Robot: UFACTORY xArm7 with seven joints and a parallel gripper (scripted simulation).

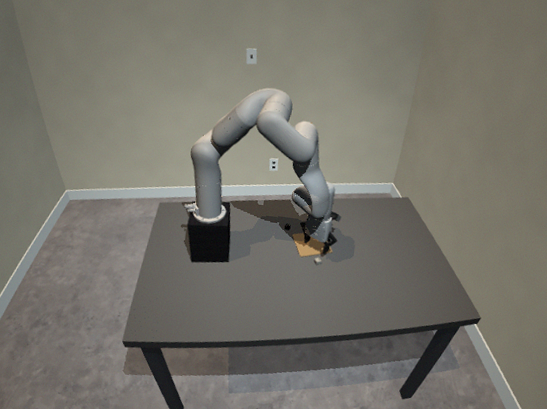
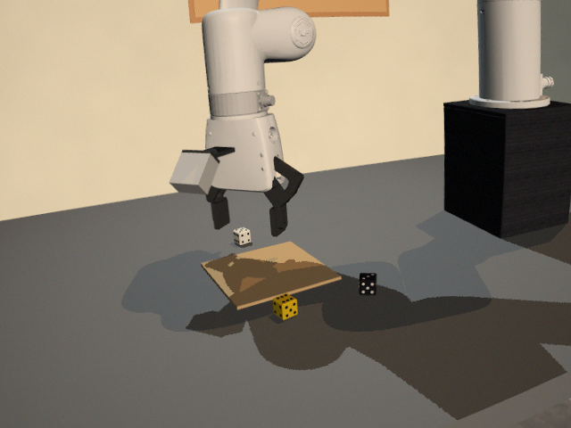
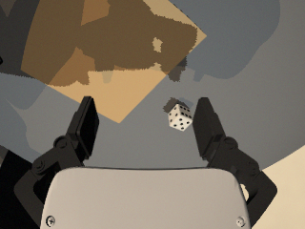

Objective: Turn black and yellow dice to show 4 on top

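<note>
Right now my hand is 60 mm to the right of the tan mat and 50 mm above it. The rest, counted from my hand: yellow die: 170 mm to the left, 40 mm below, 30 mm ahead; then black die: 180 mm to the left, 80 mm behind, 40 mm below; then white die: 60 mm to the right, 40 mm below, 10 mm behind.
</note>
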